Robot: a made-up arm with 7 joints. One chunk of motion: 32 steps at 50 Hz.
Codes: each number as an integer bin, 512 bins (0 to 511) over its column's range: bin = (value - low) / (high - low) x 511, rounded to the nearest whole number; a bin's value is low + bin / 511 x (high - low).
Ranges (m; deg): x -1.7..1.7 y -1.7..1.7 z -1.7..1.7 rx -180..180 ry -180..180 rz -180..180
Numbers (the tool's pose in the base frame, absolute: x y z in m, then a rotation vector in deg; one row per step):
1: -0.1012 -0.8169 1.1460 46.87 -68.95 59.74
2: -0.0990 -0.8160 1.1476 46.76 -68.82 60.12
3: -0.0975 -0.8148 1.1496 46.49 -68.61 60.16
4: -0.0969 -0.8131 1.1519 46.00 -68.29 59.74
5: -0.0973 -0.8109 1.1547 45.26 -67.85 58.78
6: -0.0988 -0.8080 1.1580 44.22 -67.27 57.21
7: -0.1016 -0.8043 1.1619 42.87 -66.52 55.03
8: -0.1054 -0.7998 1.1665 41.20 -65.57 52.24
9: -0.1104 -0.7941 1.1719 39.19 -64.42 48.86
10: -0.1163 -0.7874 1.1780 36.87 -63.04 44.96
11: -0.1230 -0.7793 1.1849 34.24 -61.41 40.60
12: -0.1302 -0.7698 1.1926 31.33 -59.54 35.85
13: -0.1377 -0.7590 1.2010 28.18 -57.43 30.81
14: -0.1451 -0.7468 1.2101 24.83 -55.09 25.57
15: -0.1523 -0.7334 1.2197 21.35 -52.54 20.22
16: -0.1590 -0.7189 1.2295 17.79 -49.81 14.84
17: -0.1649 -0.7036 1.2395 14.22 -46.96 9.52
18: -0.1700 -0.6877 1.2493 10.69 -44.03 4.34
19: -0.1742 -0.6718 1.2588 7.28 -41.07 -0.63
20: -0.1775 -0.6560 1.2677 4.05 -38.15 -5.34
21: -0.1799 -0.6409 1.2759 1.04 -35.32 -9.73
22: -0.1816 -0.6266 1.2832 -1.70 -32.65 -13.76
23: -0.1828 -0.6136 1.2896 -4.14 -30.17 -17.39
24: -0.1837 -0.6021 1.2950 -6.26 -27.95 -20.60
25: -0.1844 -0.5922 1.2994 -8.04 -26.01 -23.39
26: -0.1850 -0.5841 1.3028 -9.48 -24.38 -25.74
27: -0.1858 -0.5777 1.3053 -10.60 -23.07 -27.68
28: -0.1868 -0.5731 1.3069 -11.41 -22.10 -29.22
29: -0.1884 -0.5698 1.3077 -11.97 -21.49 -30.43
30: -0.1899 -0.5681 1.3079 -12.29 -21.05 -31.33
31: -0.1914 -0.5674 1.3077 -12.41 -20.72 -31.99
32: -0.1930 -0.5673 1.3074 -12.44 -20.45 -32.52
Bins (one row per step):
1: 240 133 428 322 158 340
2: 241 133 428 322 158 341
3: 241 133 428 321 158 341
4: 241 133 429 321 159 340
5: 241 134 429 320 159 339
6: 241 134 430 318 160 337
7: 240 135 430 316 161 334
8: 240 135 431 314 162 330
9: 239 136 432 311 164 325
10: 238 137 433 308 166 319
11: 237 138 434 304 168 313
12: 236 140 435 300 171 306
13: 235 141 436 295 174 299
14: 234 143 437 291 177 292
15: 233 145 439 286 181 284
16: 232 147 440 281 185 277
17: 231 150 442 276 189 269
18: 230 152 443 271 193 262
19: 229 155 445 266 197 255
20: 229 157 446 261 201 248
21: 228 159 447 257 205 242
22: 228 161 448 253 209 236
23: 228 163 449 250 213 231
24: 228 165 450 247 216 226
25: 228 166 451 244 219 222
26: 228 168 451 242 221 219
27: 228 169 452 240 223 216
28: 227 169 452 239 224 214
29: 227 170 452 239 225 212
30: 227 170 452 238 226 211
31: 227 170 452 238 226 210
32: 226 170 452 238 226 209

